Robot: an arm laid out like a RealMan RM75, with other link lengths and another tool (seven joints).
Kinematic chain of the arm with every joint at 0, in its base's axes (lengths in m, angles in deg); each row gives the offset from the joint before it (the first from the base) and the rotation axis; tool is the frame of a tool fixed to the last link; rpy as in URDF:
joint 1: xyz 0 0 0.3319 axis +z
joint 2: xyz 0 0 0 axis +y
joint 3: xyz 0 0 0.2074 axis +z
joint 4: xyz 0 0 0 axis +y
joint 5: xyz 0 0 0.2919 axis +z
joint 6: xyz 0 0 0 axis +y
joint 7: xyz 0 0 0.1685 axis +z
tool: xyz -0.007 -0.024 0.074 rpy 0 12.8 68.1
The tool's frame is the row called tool.
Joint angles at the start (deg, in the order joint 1, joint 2, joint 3, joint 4, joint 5, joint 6, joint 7):
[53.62 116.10 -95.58 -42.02 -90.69 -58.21 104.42]
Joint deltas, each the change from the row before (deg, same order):
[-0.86 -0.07 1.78 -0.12 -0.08 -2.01 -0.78]
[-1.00 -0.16 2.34 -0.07 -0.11 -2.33 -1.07]
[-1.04 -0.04 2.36 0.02 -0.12 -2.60 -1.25]
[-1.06 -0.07 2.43 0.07 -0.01 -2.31 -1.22]
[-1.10 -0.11 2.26 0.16 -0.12 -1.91 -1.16]
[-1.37 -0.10 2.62 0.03 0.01 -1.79 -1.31]
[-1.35 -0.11 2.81 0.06 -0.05 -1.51 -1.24]
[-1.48 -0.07 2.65 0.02 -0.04 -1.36 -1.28]
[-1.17 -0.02 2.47 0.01 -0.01 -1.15 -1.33]
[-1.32 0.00 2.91 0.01 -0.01 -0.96 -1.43]
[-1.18 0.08 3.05 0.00 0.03 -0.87 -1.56]
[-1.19 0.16 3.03 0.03 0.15 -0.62 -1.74]
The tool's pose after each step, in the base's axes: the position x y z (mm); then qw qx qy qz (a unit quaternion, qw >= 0). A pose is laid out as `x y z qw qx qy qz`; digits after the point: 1 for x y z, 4 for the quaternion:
10.8 470.8 -95.7 0.1022 0.7720 -0.6256 -0.0474
15.1 471.0 -86.4 0.1126 0.7692 -0.6267 -0.0533
19.9 469.4 -78.0 0.1251 0.7670 -0.6266 -0.0581
24.9 469.1 -68.6 0.1360 0.7639 -0.6273 -0.0664
32.0 469.8 -59.5 0.1431 0.7605 -0.6289 -0.0752
39.8 471.9 -48.0 0.1490 0.7561 -0.6310 -0.0895
48.4 475.5 -35.4 0.1520 0.7509 -0.6338 -0.1068
58.3 478.4 -23.3 0.1534 0.7456 -0.6365 -0.1240
65.9 481.2 -11.9 0.1535 0.7424 -0.6367 -0.1408
75.5 485.6 1.7 0.1505 0.7377 -0.6378 -0.1624
84.1 490.0 16.0 0.1461 0.7337 -0.6371 -0.1857
93.5 494.5 30.3 0.1394 0.7295 -0.6356 -0.2105

